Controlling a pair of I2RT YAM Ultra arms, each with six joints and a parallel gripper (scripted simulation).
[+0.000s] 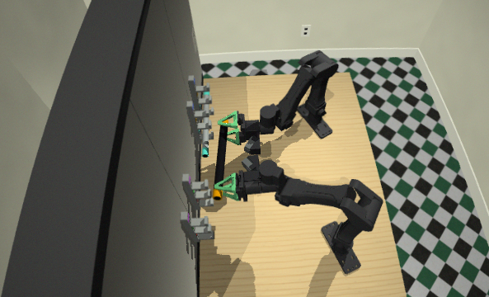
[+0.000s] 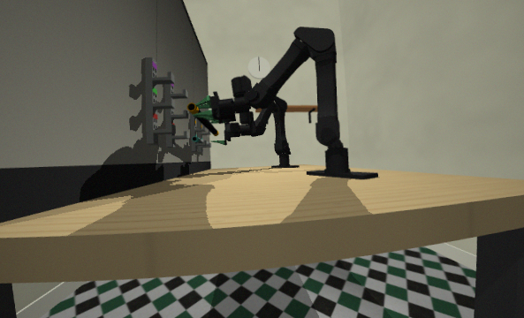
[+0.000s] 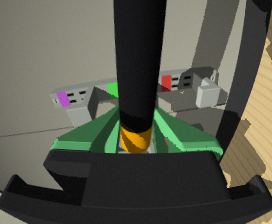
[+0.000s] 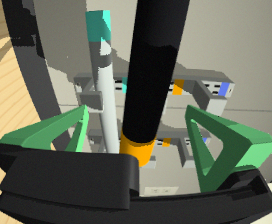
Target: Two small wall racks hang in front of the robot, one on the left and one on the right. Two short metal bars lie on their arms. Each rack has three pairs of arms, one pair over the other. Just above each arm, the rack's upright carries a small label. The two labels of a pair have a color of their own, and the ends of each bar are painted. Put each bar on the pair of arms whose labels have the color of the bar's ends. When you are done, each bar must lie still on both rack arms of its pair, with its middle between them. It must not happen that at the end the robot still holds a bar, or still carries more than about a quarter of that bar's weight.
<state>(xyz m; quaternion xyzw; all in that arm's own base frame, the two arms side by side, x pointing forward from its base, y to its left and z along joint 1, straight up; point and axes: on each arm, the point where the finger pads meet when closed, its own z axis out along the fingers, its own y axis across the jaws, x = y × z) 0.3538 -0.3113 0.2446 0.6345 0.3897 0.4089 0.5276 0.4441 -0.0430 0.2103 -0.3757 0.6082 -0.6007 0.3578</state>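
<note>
My right hand is 60 mm short of the pale bar, 80 mm to the left of it and 40 mm above it. Round my right hand: black bar: 130 mm to the left, 20 mm above.
The black bar is 130 mm to the right of my left hand, 20 mm below it and 10 mm behind it. The rest, counted from my left hand: pale bar: 330 mm to the right, 80 mm below, 50 mm ahead.
</note>
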